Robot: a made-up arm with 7 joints.
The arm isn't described. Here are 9 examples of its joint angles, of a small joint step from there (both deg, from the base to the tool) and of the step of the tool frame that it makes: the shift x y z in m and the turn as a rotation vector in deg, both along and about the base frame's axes.
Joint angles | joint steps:
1: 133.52 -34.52 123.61 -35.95 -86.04 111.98 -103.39 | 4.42 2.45 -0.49 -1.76 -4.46 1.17 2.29
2: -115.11 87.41 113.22 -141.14 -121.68 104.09 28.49 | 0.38 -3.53 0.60 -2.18 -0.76 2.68 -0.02
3: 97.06 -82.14 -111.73 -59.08 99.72 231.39 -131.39 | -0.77 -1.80 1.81 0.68 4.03 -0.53 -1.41
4: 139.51 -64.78 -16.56 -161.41 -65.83 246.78 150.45 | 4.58 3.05 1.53 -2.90 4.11 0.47 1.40
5: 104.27 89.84 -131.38 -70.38 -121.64 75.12 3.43 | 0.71 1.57 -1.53 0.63 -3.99 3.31 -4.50
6: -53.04 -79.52 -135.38 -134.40 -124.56 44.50 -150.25 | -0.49 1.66 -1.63 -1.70 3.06 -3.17 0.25
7: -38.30 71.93 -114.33 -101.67 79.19 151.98 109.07 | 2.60 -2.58 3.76 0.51 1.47 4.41 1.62
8: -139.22 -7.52 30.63 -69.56 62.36 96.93 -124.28 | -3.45 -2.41 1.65 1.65 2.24 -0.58 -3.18
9: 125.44 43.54 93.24 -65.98 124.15 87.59 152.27 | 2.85 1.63 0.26 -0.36 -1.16 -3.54 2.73
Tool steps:
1: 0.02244 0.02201 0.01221 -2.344 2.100 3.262
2: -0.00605 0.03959 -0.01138 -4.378 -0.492 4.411
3: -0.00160 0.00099 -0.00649 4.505 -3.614 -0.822
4: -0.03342 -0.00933 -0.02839 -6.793 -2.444 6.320
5: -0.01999 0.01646 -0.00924 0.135 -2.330 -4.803
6: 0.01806 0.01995 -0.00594 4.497 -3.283 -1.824
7: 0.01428 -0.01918 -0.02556 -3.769 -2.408 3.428
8: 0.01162 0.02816 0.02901 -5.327 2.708 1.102
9: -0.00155 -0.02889 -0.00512 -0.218 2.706 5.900
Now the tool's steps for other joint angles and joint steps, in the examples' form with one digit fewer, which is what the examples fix.
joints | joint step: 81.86 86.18 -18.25 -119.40 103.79 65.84 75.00 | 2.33 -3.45 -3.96 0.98 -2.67 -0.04 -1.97
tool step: 0.0443 0.0463 0.0188 4.92 -4.23 4.63
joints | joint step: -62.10 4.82 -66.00 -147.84 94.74 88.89 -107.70 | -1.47 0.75 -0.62 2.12 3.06 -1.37 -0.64
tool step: -0.0228 -0.0016 0.0126 -3.43 0.22 -3.81
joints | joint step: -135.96 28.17 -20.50 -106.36 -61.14 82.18 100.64 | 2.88 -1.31 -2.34 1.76 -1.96 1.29 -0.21
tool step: -0.0077 -0.0183 0.0355 -0.38 3.56 3.35
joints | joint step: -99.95 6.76 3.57 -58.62 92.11 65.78 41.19 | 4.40 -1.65 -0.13 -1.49 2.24 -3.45 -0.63
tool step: 0.0520 0.0105 0.0053 -1.00 -0.67 8.43
